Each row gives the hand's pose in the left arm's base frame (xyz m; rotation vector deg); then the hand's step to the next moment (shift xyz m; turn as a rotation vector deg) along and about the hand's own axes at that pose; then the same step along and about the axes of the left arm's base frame.
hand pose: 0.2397 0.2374 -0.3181 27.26 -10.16 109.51
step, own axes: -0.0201 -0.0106 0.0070 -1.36 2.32 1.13
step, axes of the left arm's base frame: 0.0178 -0.0156 -0.0029 -1.43 -2.44 0.70
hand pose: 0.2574 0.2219 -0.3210 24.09 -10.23 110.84
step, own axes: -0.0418 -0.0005 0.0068 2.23 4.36 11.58
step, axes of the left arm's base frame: 0.0162 -0.0380 -0.0093 -2.36 -3.45 11.86
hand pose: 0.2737 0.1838 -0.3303 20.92 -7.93 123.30
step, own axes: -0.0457 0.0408 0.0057 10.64 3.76 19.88
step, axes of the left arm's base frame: -0.0078 -0.0606 -0.0072 -4.64 1.55 22.33
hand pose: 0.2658 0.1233 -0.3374 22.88 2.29 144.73
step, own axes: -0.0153 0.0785 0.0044 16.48 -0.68 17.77
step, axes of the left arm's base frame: -0.0290 -0.0741 0.0090 -7.47 8.59 21.41
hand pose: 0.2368 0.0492 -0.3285 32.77 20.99 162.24
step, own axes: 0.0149 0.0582 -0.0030 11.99 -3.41 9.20
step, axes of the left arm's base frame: -0.0246 -0.0514 0.0192 -6.44 8.26 11.41
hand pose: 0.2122 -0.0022 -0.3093 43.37 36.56 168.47
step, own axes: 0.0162 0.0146 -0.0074 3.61 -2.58 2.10
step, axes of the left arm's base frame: -0.0168 -0.0139 0.0073 -2.35 3.65 2.28
